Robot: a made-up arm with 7 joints.
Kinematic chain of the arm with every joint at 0, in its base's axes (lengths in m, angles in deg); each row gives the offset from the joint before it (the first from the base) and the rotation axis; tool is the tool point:
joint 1: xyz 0 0 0 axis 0 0.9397 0.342
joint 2: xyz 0 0 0 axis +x
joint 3: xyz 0 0 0 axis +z
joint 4: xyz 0.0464 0 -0.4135 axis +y
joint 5: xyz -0.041 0 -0.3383 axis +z
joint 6: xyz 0 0 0 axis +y
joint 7: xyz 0 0 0 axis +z
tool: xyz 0 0 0
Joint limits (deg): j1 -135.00..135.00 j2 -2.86..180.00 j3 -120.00..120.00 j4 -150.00..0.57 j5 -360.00..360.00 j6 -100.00..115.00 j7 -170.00..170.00
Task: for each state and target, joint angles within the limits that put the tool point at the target. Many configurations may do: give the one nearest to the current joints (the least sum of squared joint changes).
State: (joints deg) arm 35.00 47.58 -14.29 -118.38 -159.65 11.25 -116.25
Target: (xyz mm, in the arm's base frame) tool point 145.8 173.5 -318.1
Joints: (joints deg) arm 33.37 49.83 -10.98 -132.13 -159.65 11.25 -116.25
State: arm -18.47 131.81 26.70 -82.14 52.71 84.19 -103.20
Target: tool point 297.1 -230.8 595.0
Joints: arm 9.80 180.00 53.06 -56.64 52.71 84.19 -103.20
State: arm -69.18 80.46 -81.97 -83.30 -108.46 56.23 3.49
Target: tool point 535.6 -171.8 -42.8
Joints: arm -82.93 44.24 -77.42 -97.45 -108.46 56.23 3.49
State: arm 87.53 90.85 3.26 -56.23 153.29 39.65 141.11
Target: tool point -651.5 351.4 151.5
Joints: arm 102.89 51.40 -3.43 -20.06 153.29 39.65 141.11
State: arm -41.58 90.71 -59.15 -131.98 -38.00 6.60 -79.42
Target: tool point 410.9 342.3 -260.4
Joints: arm -32.40 81.76 -66.55 -90.16 -38.00 6.60 -79.42
